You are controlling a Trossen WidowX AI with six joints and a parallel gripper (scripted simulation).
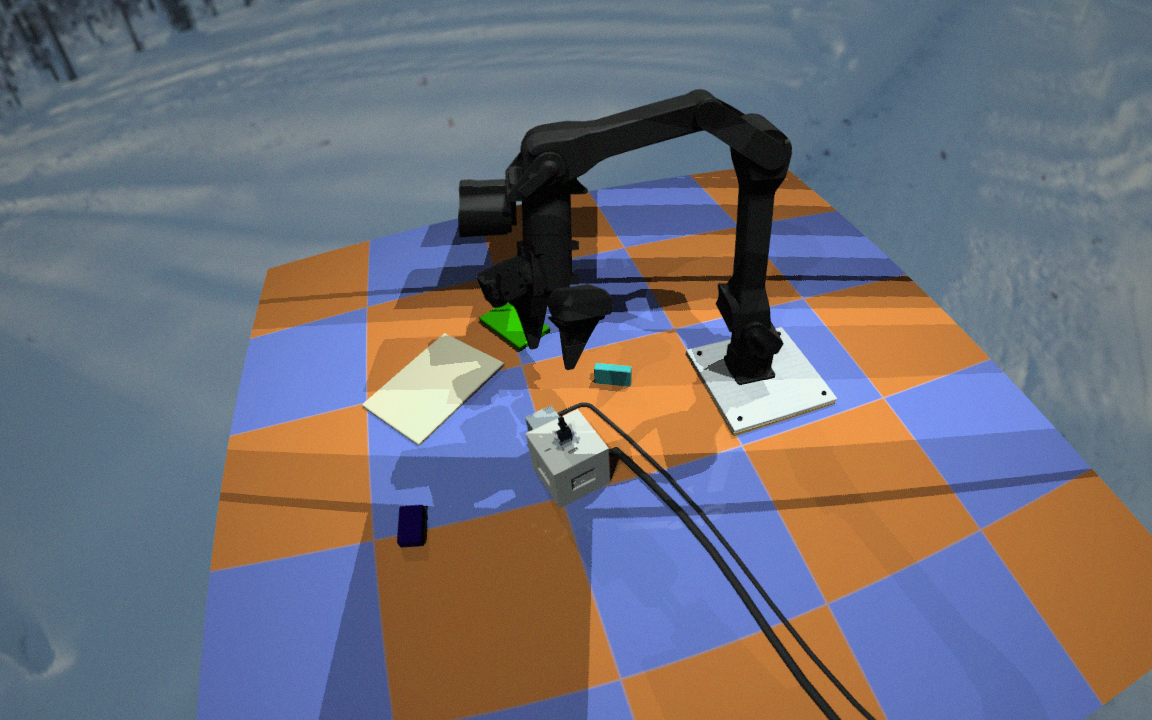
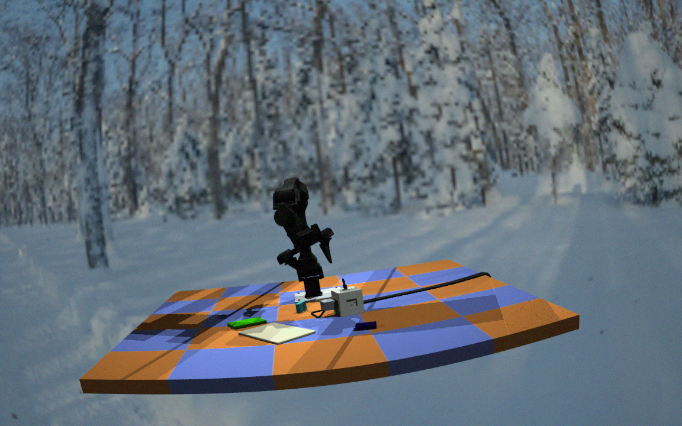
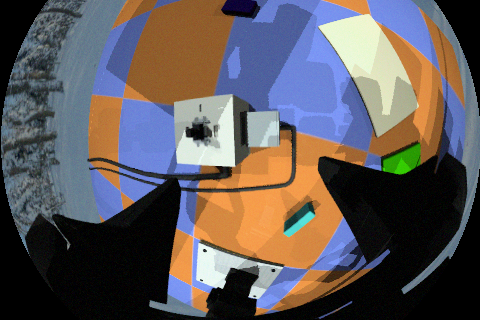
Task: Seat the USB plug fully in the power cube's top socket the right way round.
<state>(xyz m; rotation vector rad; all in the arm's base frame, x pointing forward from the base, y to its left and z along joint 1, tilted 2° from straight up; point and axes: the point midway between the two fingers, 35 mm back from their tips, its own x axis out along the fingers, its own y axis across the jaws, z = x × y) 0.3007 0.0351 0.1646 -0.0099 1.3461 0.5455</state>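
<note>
Right now my gripper tip is 7 cm to the right of the dark USB plug and 6 cm above it. Round my gripper tip: dark blue block 22 cm ahead, 14 cm below, 12 cm to the left; teal block 13 cm below, 9 cm behind, 8 cm to the right; beige flat pad 18 cm ahead, 14 cm to the right, 14 cm below.
</note>
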